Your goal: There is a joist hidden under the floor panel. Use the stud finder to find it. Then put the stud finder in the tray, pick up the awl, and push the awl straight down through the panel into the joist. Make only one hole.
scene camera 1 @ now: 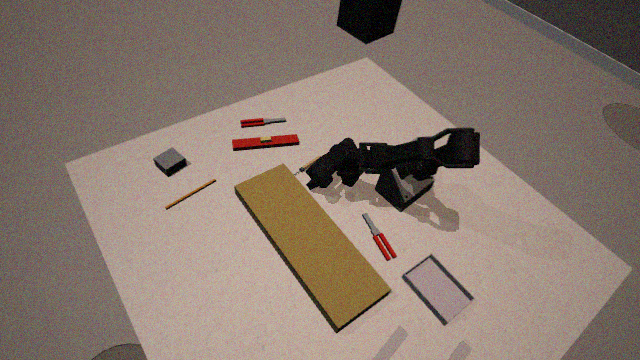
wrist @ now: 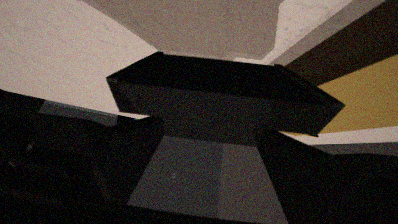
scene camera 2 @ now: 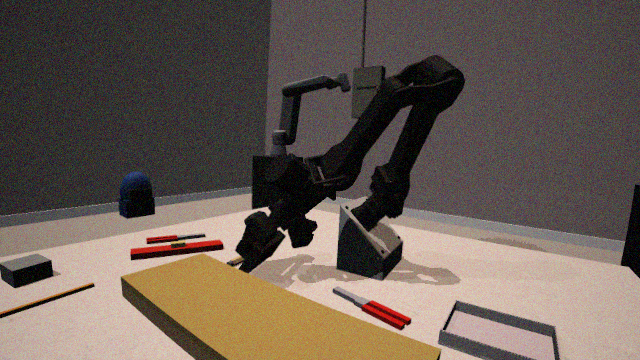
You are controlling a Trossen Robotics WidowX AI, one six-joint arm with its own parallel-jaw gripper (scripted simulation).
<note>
I see my gripper, a red level and a grey tray.
My gripper also shows in scene camera 1 and in the wrist view.
</note>
